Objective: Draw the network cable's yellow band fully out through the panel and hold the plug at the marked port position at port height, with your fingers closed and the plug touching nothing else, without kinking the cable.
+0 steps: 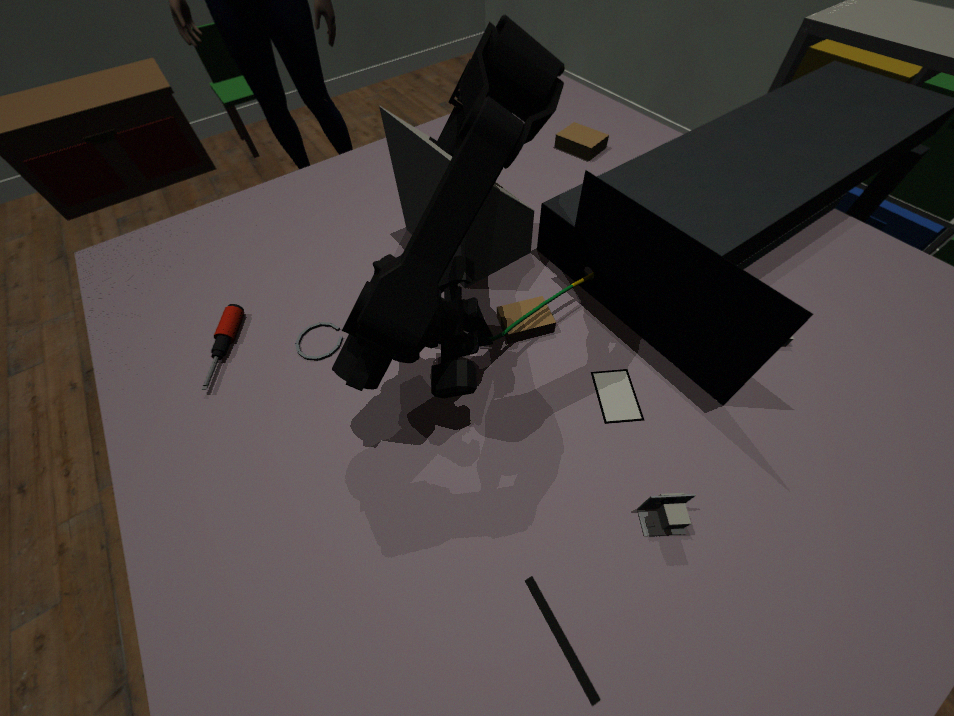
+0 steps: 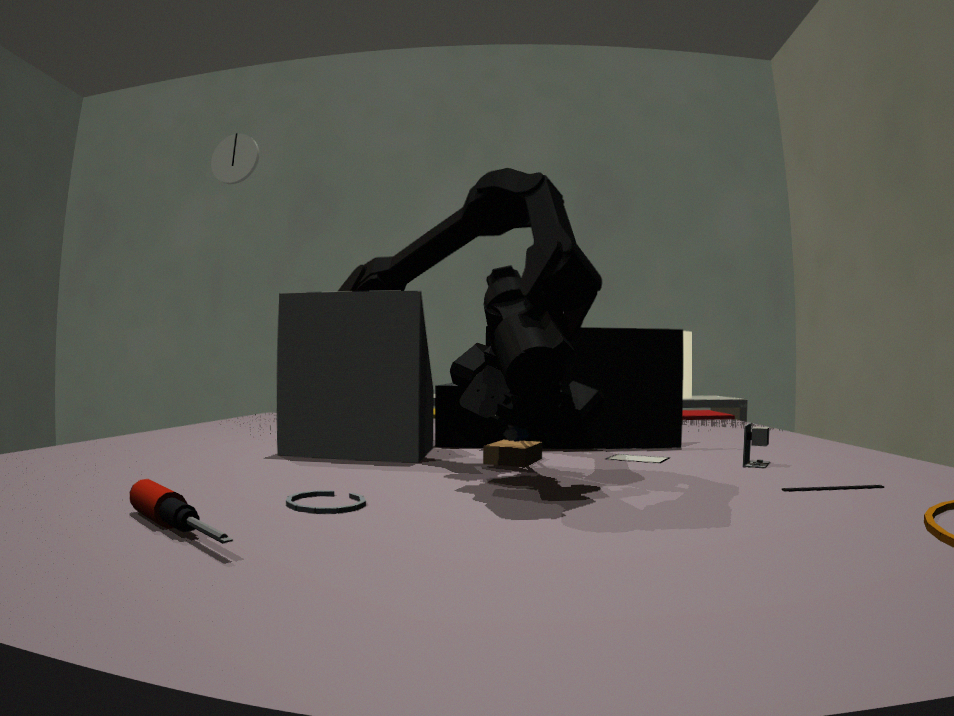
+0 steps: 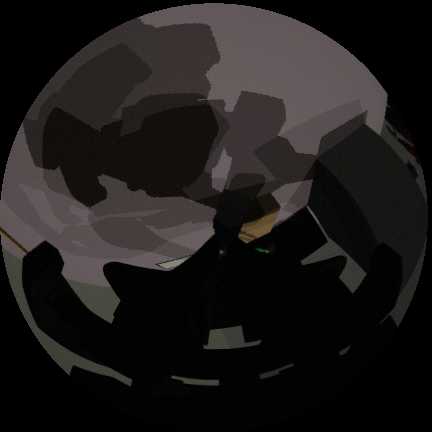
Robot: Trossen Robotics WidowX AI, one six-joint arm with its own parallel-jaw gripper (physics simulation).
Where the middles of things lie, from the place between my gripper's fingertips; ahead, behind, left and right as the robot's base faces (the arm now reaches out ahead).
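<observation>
Blue plug (image 3: 230,206): 3 cm to the right of my hand, 2 cm behind, 1 cm above. Wooden block (image 1: 542,322), from my hand: 8 cm to the left, 3 cm below, 2 cm behind. Black-edged white rectangle (image 1: 616,395): 16 cm ahead of my hand, 12 cm to the left, 5 cm below. Black panel (image 1: 718,324): 22 cm to the left of my hand, 13 cm ahead, 5 cm above.
</observation>
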